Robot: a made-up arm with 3 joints. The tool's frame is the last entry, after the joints.
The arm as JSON. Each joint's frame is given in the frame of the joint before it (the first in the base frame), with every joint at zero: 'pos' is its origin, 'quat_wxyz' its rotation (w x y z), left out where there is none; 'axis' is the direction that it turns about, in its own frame. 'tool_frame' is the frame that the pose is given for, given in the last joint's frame.
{
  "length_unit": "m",
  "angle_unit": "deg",
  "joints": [
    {
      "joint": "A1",
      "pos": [
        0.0,
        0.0,
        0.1
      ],
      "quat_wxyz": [
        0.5,
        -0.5,
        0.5,
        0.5
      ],
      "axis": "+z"
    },
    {
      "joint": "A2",
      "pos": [
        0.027,
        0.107,
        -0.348
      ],
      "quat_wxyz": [
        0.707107,
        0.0,
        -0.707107,
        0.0
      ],
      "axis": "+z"
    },
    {
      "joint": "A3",
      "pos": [
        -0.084,
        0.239,
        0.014
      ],
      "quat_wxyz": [
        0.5,
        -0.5,
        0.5,
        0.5
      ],
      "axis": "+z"
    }
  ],
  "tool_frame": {
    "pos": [
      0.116,
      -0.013,
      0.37
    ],
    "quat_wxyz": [
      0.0,
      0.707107,
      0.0,
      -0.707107
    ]
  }
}
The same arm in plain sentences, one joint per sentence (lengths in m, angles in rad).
The arm has three revolute joints in a row. What follows holds with every joint at zero, and every direction is one of the base frame's. The first joint lies 0.1 m along +z from the base frame's origin and rotates about +y. The second joint lies 0.107 m along -x and 0.348 m along -y and 0.027 m along -z from the first joint and rotates about +z. The third joint lies 0.239 m along -x and 0.084 m along -y and 0.014 m along +z from the second joint and rotates about -x. The tool frame, which is the frame that the pose is given for, lies 0.37 m along -x and 0.013 m along +y and 0.116 m along -z from the third joint; its axes are parallel to the base frame's.
